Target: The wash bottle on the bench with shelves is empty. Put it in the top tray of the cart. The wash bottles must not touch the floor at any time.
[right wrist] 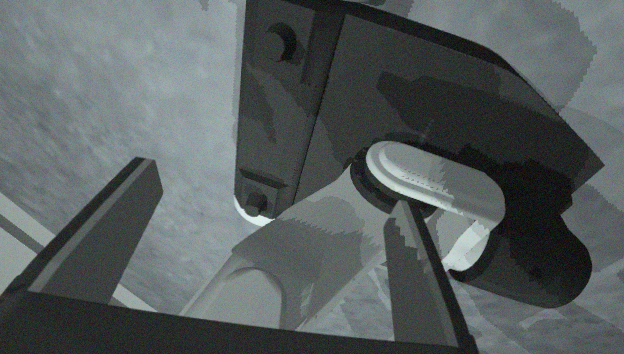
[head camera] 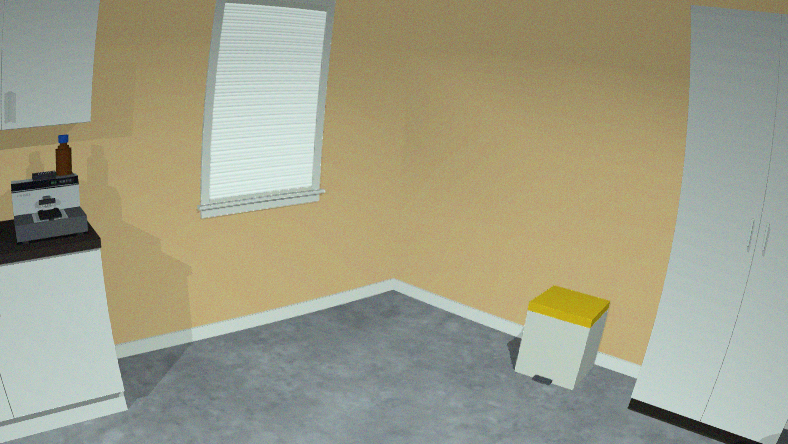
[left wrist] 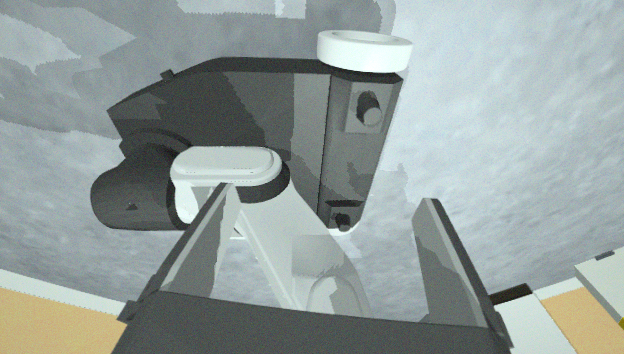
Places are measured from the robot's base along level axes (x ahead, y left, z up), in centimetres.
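Where they show: left gripper, between the fingertips: (left wrist: 324, 201); right gripper, between the fingertips: (right wrist: 278, 195).
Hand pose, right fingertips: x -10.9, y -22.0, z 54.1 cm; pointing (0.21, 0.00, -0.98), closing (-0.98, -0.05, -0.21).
After its pixels a point has its place.
The wash bottle, the bench with shelves and the cart do not show in the head view or in either wrist view. My left gripper (left wrist: 324, 201) {x -12.9, y 25.9, z 54.0 cm} is open, with no object between its fingers. My right gripper (right wrist: 278, 195) {x -10.9, y -22.0, z 54.1 cm} is open too, with no object between its fingers. Behind both pairs of fingers the wrist views show my own dark base and pale body parts above the grey floor. Neither gripper shows in the head view.
At the left, a dark-topped counter (head camera: 82, 249) {x 153.7, y 119.4, z 87.7 cm} holds a grey and white instrument (head camera: 49, 223) {x 151.5, y 136.2, z 98.1 cm} with a brown blue-capped bottle (head camera: 63, 159) {x 175.2, y 143.5, z 121.4 cm} on top. A wall cabinet (head camera: 46, 60) {x 167.0, y 149.3, z 166.7 cm} hangs above. A yellow-lidded bin (head camera: 551, 344) {x 229.9, y -100.1, z 24.4 cm} stands near the right wall, left of a tall cabinet (head camera: 722, 165) {x 170.6, y -154.7, z 138.6 cm}.
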